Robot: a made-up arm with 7 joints.
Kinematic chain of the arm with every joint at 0, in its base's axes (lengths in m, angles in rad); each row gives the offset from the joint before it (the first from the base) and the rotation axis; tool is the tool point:
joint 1: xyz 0 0 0 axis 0 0.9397 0.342
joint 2: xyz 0 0 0 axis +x
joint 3: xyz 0 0 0 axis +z
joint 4: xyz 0.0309 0 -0.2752 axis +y
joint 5: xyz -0.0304 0 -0.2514 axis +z
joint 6: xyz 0 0 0 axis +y
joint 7: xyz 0 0 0 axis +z
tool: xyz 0 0 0
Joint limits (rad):
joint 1: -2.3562..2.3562
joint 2: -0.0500..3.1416
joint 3: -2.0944..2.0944
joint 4: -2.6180..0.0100
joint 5: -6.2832..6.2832
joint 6: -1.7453..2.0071
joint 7: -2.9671..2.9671
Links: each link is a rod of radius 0.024 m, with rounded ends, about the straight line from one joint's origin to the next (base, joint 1, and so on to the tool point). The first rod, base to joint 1, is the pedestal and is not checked.
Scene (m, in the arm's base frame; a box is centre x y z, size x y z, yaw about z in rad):
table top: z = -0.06
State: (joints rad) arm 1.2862 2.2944 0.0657 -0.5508 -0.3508 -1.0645 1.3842
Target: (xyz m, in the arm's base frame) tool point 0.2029 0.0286 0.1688
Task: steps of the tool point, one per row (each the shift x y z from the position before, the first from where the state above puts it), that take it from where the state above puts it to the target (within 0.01 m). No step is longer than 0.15 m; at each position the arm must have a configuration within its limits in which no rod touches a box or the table.
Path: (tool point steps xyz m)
1: 0.0369 -0.0360 -0.0292
2: 0.0416 -0.0650 -0.0044
3: 0.0256 -0.0857 0.0218
4: -0.0064 -0.0941 0.0381
5: -0.0442 -0.0876 0.0370
6: -0.0743 -0.0680 0.0177

